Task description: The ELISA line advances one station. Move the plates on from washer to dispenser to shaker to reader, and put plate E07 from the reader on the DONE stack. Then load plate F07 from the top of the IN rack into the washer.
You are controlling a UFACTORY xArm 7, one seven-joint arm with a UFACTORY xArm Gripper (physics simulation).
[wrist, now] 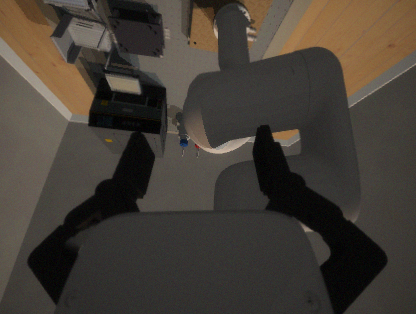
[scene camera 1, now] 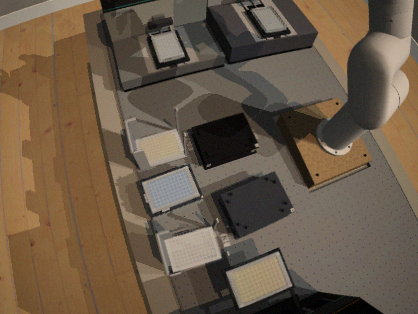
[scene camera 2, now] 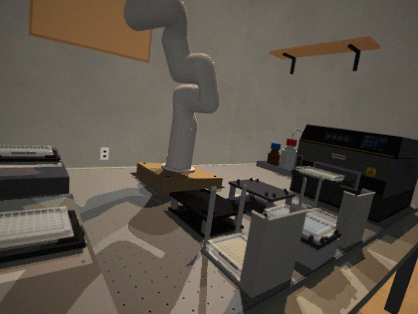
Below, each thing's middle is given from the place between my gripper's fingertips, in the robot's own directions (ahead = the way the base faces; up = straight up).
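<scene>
There's the bluish plate (scene camera 1: 178, 186), and my hand is well short of it, a good way to the right of it and far above it.
</scene>
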